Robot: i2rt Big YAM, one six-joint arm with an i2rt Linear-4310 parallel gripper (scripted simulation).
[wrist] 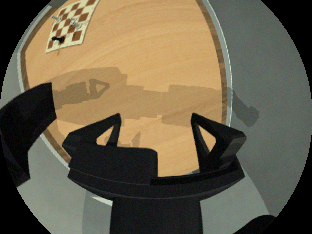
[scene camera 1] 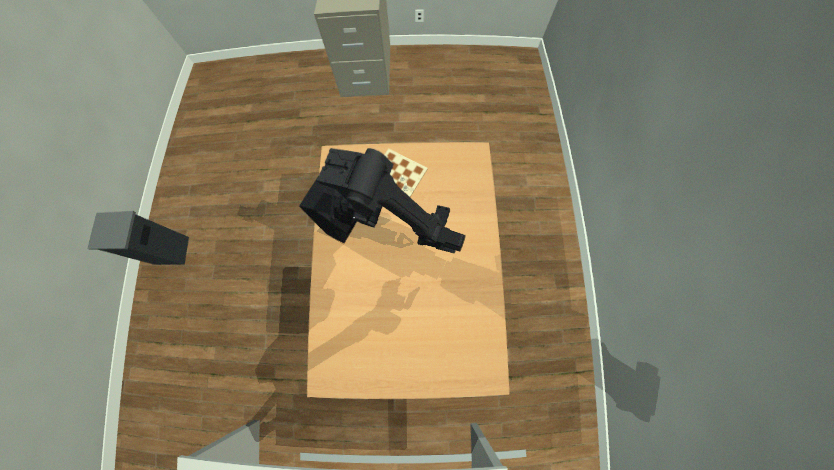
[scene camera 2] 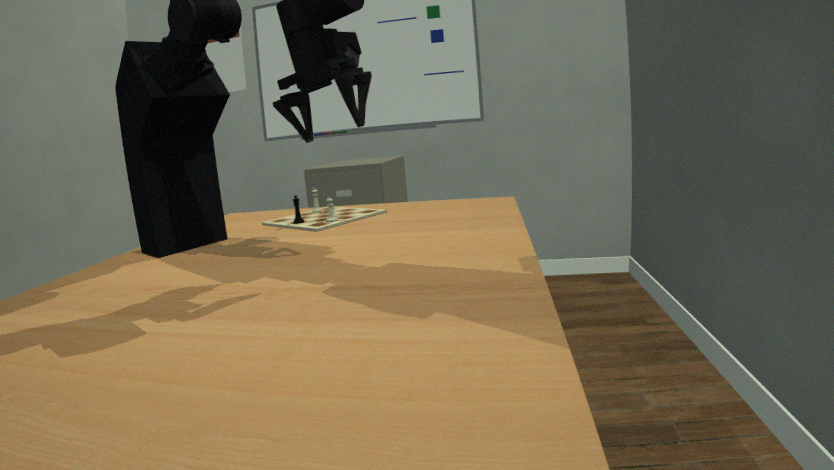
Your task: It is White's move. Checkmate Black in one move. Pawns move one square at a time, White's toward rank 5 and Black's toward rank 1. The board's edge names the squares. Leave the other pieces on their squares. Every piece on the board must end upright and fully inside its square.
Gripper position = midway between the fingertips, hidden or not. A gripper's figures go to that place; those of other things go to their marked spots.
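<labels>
Gripper (scene camera 2: 334, 134): 68 cm from the lens. A chessboard (scene camera 2: 316, 221): 105 cm from the lens.
</labels>
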